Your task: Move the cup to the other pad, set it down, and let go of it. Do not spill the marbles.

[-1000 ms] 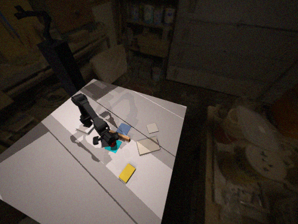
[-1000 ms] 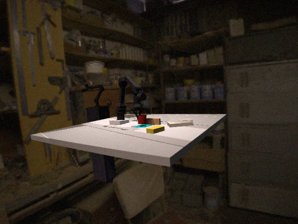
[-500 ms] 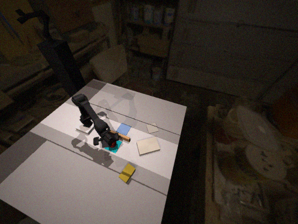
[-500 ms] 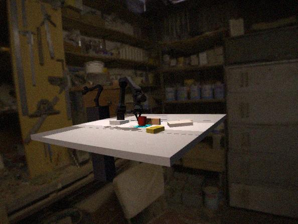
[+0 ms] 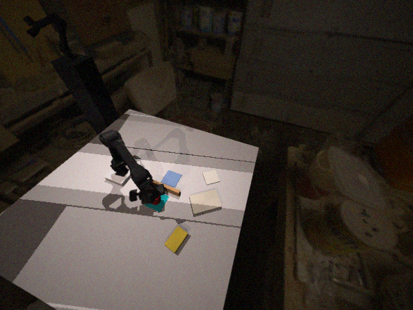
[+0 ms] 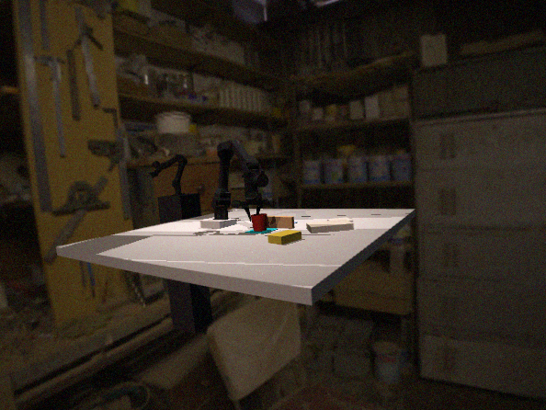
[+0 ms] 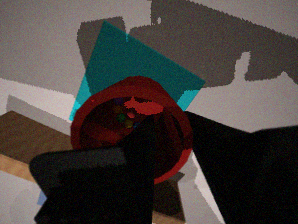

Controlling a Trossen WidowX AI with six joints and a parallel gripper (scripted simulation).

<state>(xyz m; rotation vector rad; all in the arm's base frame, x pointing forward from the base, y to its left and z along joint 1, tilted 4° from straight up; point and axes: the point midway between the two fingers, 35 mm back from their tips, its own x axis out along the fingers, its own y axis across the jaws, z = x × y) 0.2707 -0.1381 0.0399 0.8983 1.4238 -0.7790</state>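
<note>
Right now my gripper tip is 20 mm short of the red cup and 10 mm to the right of it. Round my gripper tip: cyan pad: 50 mm below, 30 mm ahead, 10 mm to the left; wooden block: 100 mm to the left, 40 mm ahead, 30 mm below; blue pad: 190 mm to the left, 60 mm ahead, 50 mm below.
</note>
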